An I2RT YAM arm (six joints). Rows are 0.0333 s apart.
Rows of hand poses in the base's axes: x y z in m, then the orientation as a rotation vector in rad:
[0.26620 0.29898 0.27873 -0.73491 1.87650 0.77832]
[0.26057 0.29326 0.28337 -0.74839 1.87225 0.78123]
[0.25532 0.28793 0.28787 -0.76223 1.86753 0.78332]
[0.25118 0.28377 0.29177 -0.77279 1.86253 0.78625]
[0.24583 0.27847 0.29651 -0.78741 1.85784 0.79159]
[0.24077 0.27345 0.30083 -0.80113 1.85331 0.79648]
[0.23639 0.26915 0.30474 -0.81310 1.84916 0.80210]
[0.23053 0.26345 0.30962 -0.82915 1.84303 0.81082]
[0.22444 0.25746 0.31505 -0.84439 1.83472 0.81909]
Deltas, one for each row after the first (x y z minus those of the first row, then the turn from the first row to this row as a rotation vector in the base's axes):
[-0.00563 -0.00572 0.00464 -0.00268 -0.00335 0.01103]
[-0.01088 -0.01105 0.00914 -0.00578 -0.00744 0.02197]
[-0.01502 -0.01521 0.01304 -0.00682 -0.01111 0.03104]
[-0.02037 -0.02051 0.01778 -0.00855 -0.01369 0.04406]
[-0.02543 -0.02553 0.02210 -0.01020 -0.01620 0.05624]
[-0.02981 -0.02983 0.02601 -0.01084 -0.01791 0.06752]
[-0.03567 -0.03553 0.03089 -0.01082 -0.02007 0.08324]
[-0.04176 -0.04152 0.03632 -0.00977 -0.02413 0.09835]

